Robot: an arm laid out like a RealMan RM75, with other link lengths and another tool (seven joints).
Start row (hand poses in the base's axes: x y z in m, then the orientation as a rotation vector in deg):
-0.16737 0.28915 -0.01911 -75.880 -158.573 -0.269
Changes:
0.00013 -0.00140 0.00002 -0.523 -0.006 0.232
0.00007 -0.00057 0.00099 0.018 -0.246 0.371
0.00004 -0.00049 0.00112 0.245 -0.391 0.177
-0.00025 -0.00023 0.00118 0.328 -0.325 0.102
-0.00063 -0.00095 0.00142 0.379 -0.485 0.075
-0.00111 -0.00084 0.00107 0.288 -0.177 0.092
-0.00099 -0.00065 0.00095 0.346 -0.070 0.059
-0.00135 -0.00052 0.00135 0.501 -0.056 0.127
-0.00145 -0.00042 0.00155 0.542 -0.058 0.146
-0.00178 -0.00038 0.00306 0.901 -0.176 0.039
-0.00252 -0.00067 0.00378 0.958 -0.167 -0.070
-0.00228 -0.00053 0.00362 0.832 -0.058 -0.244
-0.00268 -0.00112 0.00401 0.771 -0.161 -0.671
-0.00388 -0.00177 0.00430 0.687 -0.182 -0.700
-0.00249 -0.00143 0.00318 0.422 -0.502 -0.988
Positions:
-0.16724 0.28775 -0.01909 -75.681 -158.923 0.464
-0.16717 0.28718 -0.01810 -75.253 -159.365 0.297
-0.16713 0.28669 -0.01698 -75.096 -159.715 -0.292
-0.16738 0.28646 -0.01580 -74.999 -159.928 -0.958
-0.16801 0.28551 -0.01438 -74.985 -160.234 -1.804
-0.16912 0.28467 -0.01331 -74.856 -160.329 -2.319
-0.17011 0.28402 -0.01236 -74.724 -160.290 -2.845
-0.17146 0.28350 -0.01101 -74.457 -160.220 -3.574
-0.17291 0.28308 -0.00946 -74.155 -160.144 -4.359
-0.17469 0.28270 -0.00640 -73.962 -159.948 -5.723
-0.17721 0.28203 -0.00262 -73.902 -159.644 -7.162
-0.17949 0.28150 0.00100 -74.078 -159.188 -8.358
-0.18217 0.28038 0.00501 -74.893 -158.575 -9.563
-0.18605 0.27861 0.00931 -75.767 -157.988 -10.668
-0.18854 0.27718 0.01249 -77.190 -157.596 -11.661

